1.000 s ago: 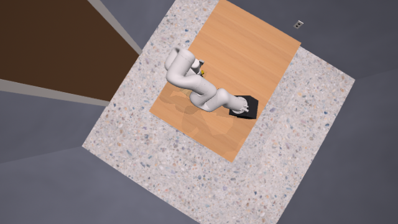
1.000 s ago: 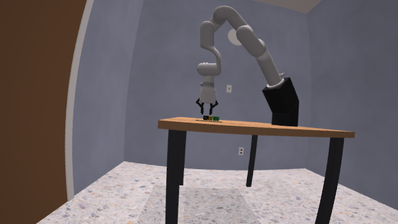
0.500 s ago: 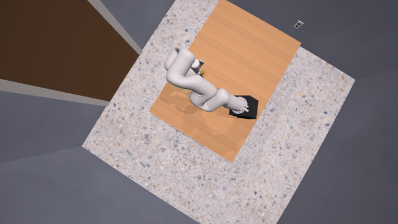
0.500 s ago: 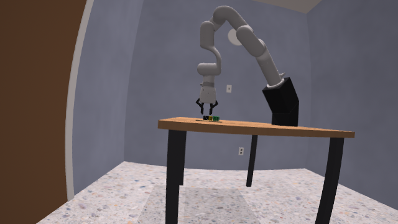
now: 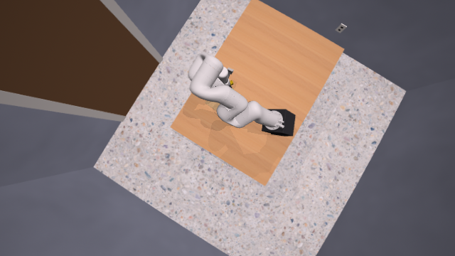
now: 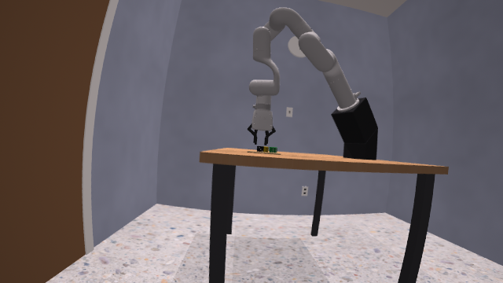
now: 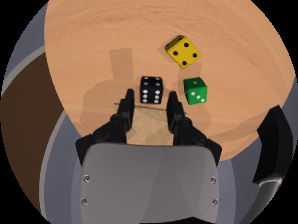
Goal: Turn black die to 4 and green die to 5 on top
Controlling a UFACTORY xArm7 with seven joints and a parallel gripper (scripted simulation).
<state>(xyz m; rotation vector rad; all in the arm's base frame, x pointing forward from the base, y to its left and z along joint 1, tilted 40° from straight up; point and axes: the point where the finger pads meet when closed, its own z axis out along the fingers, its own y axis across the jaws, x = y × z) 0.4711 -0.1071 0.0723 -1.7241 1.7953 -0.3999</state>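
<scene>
Now: the black die 40 mm below my hand. The rest, counted from my hand: yellow die (30 mm behind, 60 mm to the right, 40 mm below); tan mat (120 mm to the left, 50 mm below); green die (70 mm behind, 10 mm to the right, 40 mm below).
</scene>
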